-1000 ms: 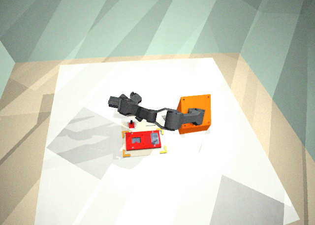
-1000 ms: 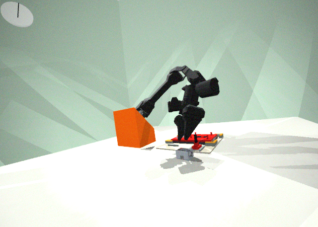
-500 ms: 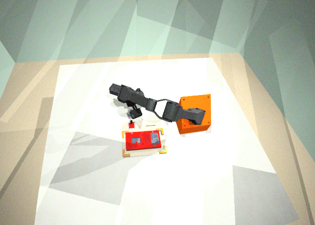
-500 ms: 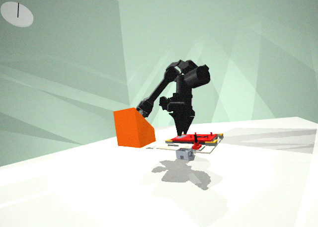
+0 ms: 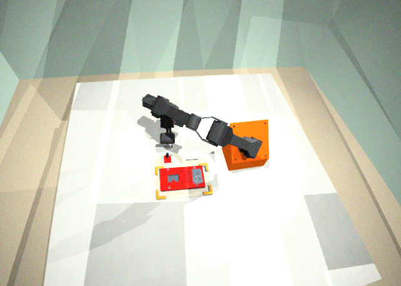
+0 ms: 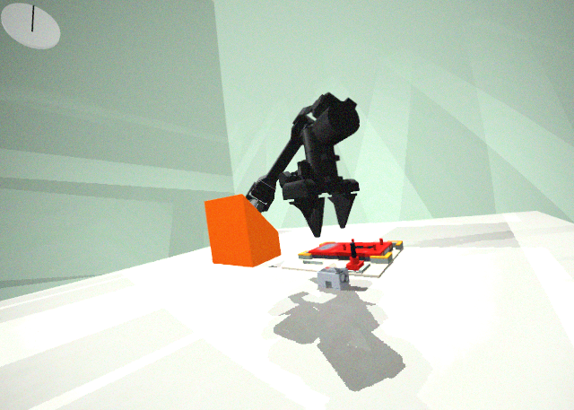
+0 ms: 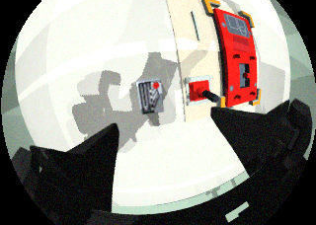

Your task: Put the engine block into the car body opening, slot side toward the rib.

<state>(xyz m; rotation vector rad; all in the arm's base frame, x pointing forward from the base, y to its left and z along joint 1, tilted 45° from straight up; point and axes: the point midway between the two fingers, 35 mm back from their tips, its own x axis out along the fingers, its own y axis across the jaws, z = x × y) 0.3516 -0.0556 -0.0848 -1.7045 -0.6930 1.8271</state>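
Right now the engine block is 90 mm below my gripper tip and 20 mm to the right of it. From my gripper tip the other things lie so: black post: 80 mm to the left, 60 mm below, 10 mm ahead.
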